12 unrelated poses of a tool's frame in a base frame.
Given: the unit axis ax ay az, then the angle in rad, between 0 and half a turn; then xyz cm.
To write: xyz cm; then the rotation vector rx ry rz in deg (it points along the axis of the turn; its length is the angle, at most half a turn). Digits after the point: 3 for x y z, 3 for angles.
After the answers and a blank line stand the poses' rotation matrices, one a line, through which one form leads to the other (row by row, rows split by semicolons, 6 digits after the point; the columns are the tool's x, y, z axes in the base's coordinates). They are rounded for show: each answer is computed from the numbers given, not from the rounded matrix.
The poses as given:
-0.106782, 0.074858, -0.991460, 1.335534, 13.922, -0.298, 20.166
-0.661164, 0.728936, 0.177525, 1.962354, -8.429, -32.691, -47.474
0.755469, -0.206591, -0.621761, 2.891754, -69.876, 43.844, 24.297
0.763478, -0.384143, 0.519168, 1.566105, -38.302, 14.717, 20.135
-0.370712, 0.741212, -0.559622, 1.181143, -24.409, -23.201, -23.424
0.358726, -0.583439, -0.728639, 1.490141, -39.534, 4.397, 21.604
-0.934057, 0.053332, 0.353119, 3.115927, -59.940, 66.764, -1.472
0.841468, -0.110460, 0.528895, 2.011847, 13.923, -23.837, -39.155
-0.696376, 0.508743, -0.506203, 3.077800, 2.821, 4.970, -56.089
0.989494, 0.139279, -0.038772, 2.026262, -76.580, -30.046, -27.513
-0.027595, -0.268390, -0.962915, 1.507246, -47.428, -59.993, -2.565
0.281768, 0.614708, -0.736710, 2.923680, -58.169, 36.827, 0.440
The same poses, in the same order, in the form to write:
13.922, -0.298, 20.166, -8.171, 5.728, -75.867
-8.429, -32.691, -47.474, -74.338, 81.958, 19.960
-69.876, 43.844, 24.297, 125.170, -34.229, -103.017
-38.302, 14.717, 20.135, 68.508, -34.470, 46.586
-24.409, -23.201, -23.424, -25.088, 50.161, -37.872
-39.534, 4.397, 21.604, 30.628, -49.813, -62.210
-59.940, 66.764, -1.472, -166.757, 9.521, 63.042
13.923, -23.837, -39.155, 96.996, -12.733, 60.966
2.821, 4.970, -56.089, -122.802, 89.714, -89.266
-76.580, -30.046, -27.513, 114.877, 16.170, -4.501
-47.428, -59.993, -2.565, -2.383, -23.178, -83.156
-58.169, 36.827, 0.440, 47.200, 102.972, -123.410

0.241843 0.958019 0.153988; -0.970279 0.237396 0.046922; 0.008396 -0.160759 0.986958
0.222333 -0.829959 0.511601; -0.501781 0.352496 0.789913; -0.835933 -0.432335 -0.338086
0.154795 -0.153572 -0.975938; -0.461029 -0.884918 0.066124; -0.873779 0.439700 -0.207781
0.584855 -0.811071 0.010375; 0.227253 0.151565 -0.961969; 0.778653 0.564970 0.272962
0.465091 0.347276 0.814303; -0.688071 0.720566 0.085694; -0.557000 -0.600154 0.574079
0.198884 0.533838 -0.821865; -0.918702 0.393544 0.033306; 0.341220 0.748425 0.568708
0.744967 -0.108676 -0.658189; -0.090552 -0.993983 0.061629; -0.660927 0.013688 -0.750326
0.583446 -0.610909 0.535146; 0.345654 -0.409480 -0.844304; 0.734924 0.677581 -0.027746
-0.029074 -0.675562 0.736730; -0.740102 -0.480854 -0.470137; 0.671866 -0.558924 -0.486004
0.969904 0.233258 0.069840; 0.163619 -0.411949 -0.896397; -0.180321 0.880846 -0.437716
0.064221 0.967907 -0.242964; -0.954035 0.130966 0.269563; 0.292732 0.214485 0.931828
-0.819442 0.501585 -0.277358; 0.183043 -0.229556 -0.955929; -0.543148 -0.834097 0.096296

